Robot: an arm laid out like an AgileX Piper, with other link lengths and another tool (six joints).
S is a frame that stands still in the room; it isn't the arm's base.
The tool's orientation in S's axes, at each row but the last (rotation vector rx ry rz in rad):
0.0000, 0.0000, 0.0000
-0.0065, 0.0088, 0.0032
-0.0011, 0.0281, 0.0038
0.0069, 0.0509, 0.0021
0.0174, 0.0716, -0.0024
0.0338, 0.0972, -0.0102
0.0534, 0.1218, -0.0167
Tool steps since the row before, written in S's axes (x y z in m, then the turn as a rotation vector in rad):
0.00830, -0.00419, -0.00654, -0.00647, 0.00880, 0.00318
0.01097, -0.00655, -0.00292, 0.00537, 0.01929, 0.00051
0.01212, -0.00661, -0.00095, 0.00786, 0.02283, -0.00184
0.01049, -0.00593, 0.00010, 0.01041, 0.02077, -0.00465
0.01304, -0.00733, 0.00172, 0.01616, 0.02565, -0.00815
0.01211, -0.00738, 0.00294, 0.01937, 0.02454, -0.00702
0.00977, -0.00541, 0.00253, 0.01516, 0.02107, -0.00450
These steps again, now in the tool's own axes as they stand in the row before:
0.00830, -0.00419, -0.00654, -0.00647, 0.00880, 0.00318
0.01097, -0.00657, -0.00287, 0.00543, 0.01927, 0.00068
0.01212, -0.00666, -0.00062, 0.00799, 0.02280, -0.00159
0.01046, -0.00595, 0.00067, 0.01068, 0.02072, -0.00426
0.01290, -0.00726, 0.00278, 0.01666, 0.02555, -0.00742
0.01183, -0.00713, 0.00435, 0.01975, 0.02452, -0.00595
0.00946, -0.00508, 0.00398, 0.01531, 0.02110, -0.00377

